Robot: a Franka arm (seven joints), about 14 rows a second.
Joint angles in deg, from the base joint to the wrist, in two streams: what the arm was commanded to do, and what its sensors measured. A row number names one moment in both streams.
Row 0, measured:
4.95 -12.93 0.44 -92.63 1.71 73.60 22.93
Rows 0 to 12, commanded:
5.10 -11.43 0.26 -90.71 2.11 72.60 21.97
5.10 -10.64 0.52 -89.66 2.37 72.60 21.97
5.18 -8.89 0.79 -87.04 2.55 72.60 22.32
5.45 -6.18 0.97 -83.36 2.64 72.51 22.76
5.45 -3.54 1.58 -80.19 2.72 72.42 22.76
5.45 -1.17 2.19 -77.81 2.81 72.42 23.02
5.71 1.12 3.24 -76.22 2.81 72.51 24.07
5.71 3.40 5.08 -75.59 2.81 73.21 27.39
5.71 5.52 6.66 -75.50 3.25 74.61 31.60
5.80 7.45 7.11 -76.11 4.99 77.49 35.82
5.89 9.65 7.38 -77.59 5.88 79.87 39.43
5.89 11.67 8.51 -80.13 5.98 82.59 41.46
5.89 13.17 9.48 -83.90 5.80 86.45 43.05
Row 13, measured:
5.79 9.17 8.37 -80.52 4.48 81.79 38.44
